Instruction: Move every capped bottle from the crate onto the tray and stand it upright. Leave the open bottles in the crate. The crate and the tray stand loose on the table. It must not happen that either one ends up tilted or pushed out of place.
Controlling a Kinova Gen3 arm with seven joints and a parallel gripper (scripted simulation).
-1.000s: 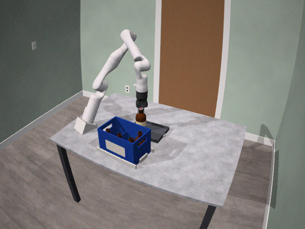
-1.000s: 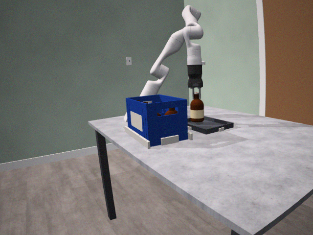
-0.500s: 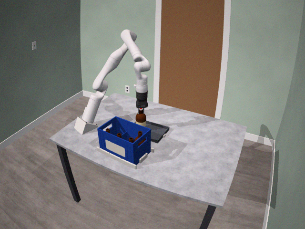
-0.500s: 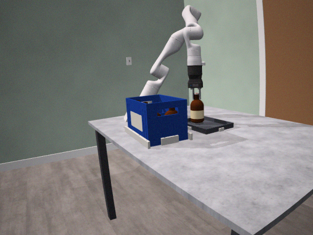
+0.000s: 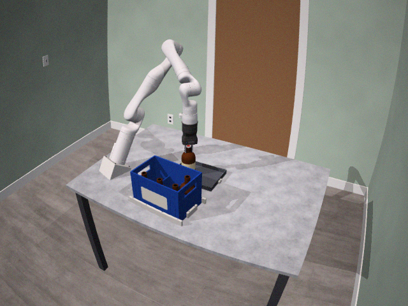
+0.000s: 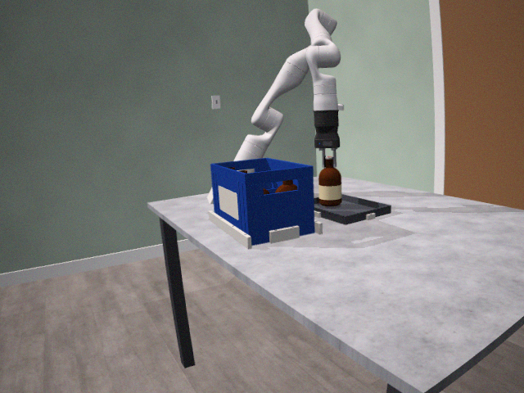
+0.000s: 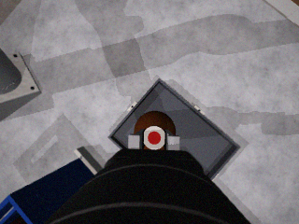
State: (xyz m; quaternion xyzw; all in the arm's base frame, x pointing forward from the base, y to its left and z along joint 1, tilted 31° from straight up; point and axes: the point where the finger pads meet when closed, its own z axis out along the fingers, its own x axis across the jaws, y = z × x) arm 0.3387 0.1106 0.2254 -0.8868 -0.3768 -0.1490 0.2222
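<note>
The brown capped bottle is 60 mm below my hand. The rest, counted from my hand: open bottle: 320 mm to the right, 80 mm ahead, 60 mm below; blue crate: 270 mm to the right, 70 mm below, 70 mm ahead; dark tray: 140 mm below, 50 mm ahead, 10 mm to the left.
</note>
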